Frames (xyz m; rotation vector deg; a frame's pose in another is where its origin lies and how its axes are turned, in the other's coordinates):
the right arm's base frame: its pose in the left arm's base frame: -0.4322 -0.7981 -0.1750 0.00 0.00 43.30
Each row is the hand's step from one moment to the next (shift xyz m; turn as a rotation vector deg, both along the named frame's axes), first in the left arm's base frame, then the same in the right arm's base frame.
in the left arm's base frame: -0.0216 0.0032 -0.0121 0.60 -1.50 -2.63
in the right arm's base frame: -0.0135 0.0171 -0.0121 -0.59 -1.50 -2.63
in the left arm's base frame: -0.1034 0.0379 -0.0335 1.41 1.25 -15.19
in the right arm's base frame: -0.0493 0.0985 -0.0335 1.88 -0.06 -15.19
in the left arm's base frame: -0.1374 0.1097 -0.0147 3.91 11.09 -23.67
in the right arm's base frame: -0.0248 0.1741 -0.0147 10.45 5.39 -23.67
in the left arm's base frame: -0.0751 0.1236 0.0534 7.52 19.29 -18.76
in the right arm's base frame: 0.0301 0.1415 0.0534 18.70 8.88 -18.76
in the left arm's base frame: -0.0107 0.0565 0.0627 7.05 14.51 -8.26
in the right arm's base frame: 0.0310 0.0485 0.0627 15.08 5.72 -8.26
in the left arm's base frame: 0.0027 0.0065 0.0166 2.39 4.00 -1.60
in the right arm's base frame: 0.0064 0.0029 0.0166 4.48 1.27 -1.60
